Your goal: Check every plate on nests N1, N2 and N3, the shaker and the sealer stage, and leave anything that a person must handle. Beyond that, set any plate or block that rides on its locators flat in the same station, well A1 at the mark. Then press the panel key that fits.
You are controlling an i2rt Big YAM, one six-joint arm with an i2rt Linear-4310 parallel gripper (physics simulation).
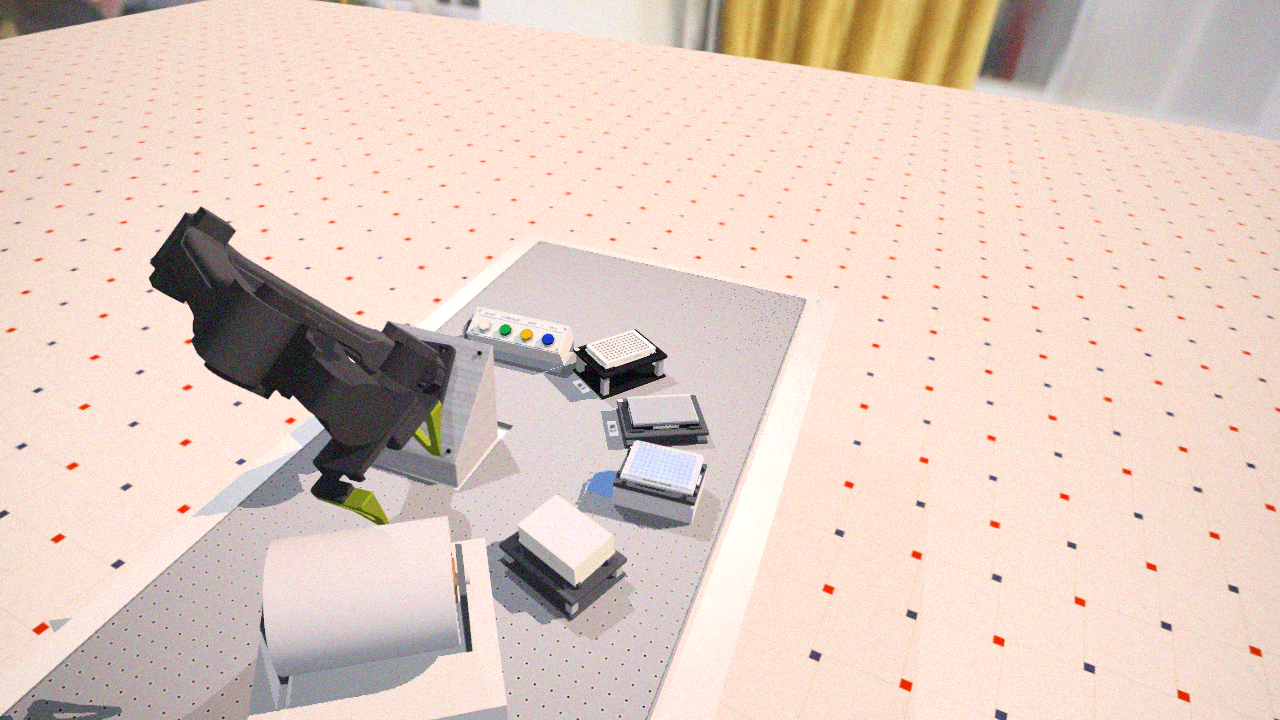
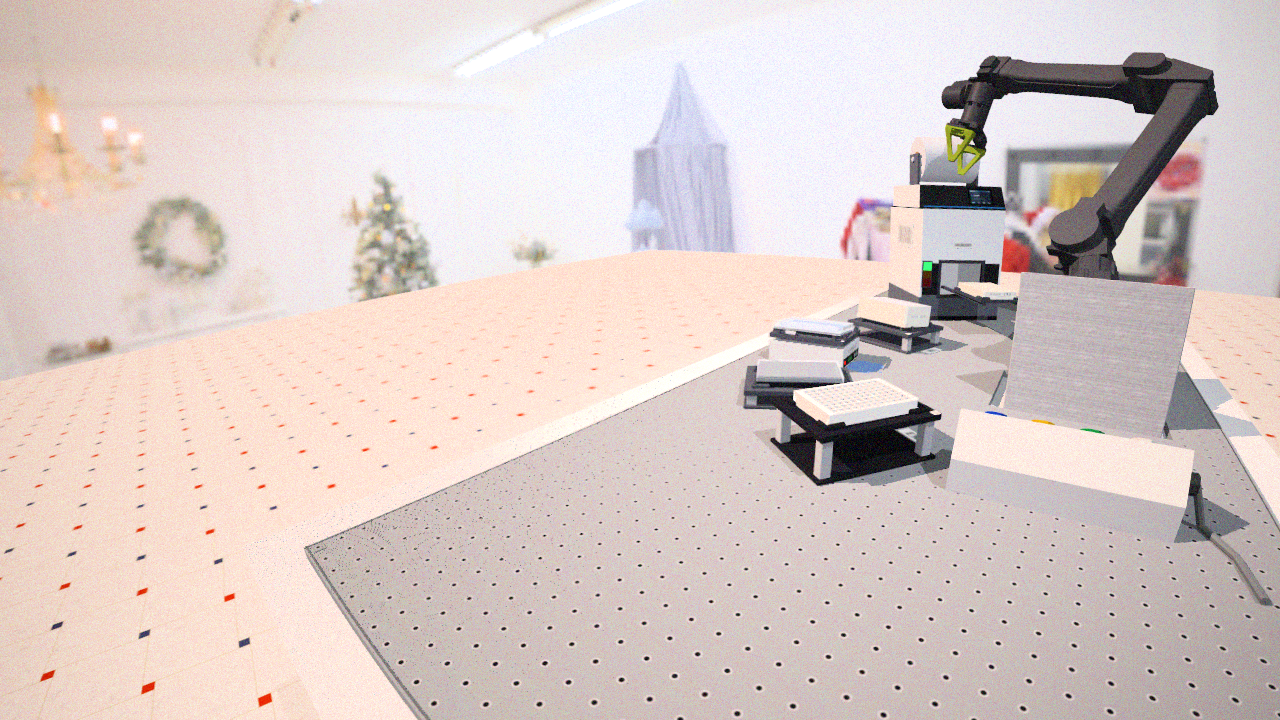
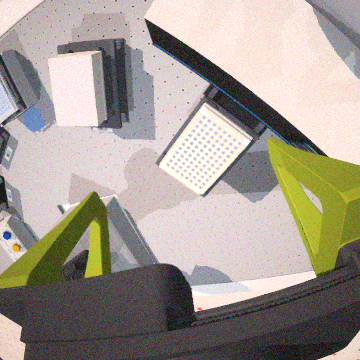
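My gripper (image 1: 411,488) (image 2: 963,166) (image 3: 181,174) is open and empty, high in front of the sealer. Below it, a white welled plate (image 2: 987,291) (image 3: 202,152) lies on the sealer stage. A plain-topped white block (image 1: 565,537) (image 2: 895,313) (image 3: 75,90) sits on a dark nest. A bluish plate (image 1: 662,467) (image 2: 812,325) is on the shaker (image 1: 655,505) (image 2: 810,348). A light-grey plate (image 1: 664,410) (image 2: 799,371) looks tilted on a low nest. A white welled plate (image 1: 620,349) (image 2: 856,401) sits on a black nest. Nest labels are unreadable; exact seating and A1 corners cannot be told.
The key panel (image 1: 526,354) (image 2: 1065,465) has white, green, yellow and blue keys. The sealer (image 1: 483,680) (image 2: 948,228) (image 3: 240,40) carries a large roll (image 1: 362,595). A grey slanted block (image 1: 471,402) (image 2: 1096,349) stands at the arm's base. A blue patch (image 1: 601,484) (image 3: 34,119) lies beside the shaker.
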